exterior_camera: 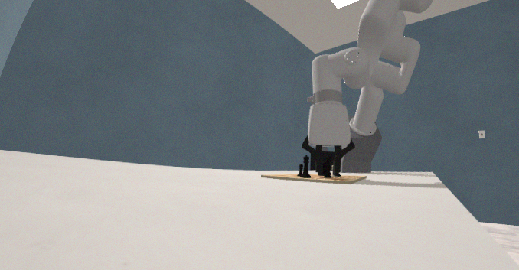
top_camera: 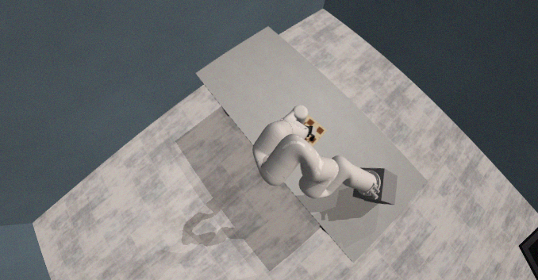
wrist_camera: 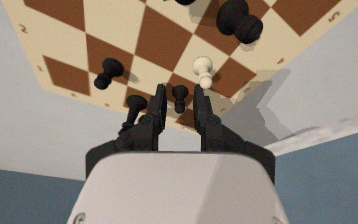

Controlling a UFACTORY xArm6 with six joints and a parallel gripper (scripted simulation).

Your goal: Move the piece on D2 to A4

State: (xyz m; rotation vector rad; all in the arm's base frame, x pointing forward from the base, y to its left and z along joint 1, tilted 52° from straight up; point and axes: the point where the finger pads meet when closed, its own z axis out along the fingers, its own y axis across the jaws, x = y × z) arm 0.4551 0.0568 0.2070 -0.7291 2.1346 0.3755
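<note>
Now: hand 4 cm past the white pawn, 1 cm to the left of it and 1 cm above it. The rest, counted from my hand: chessboard: 5 cm to the right, 3 cm below, 2 cm behind.
</note>
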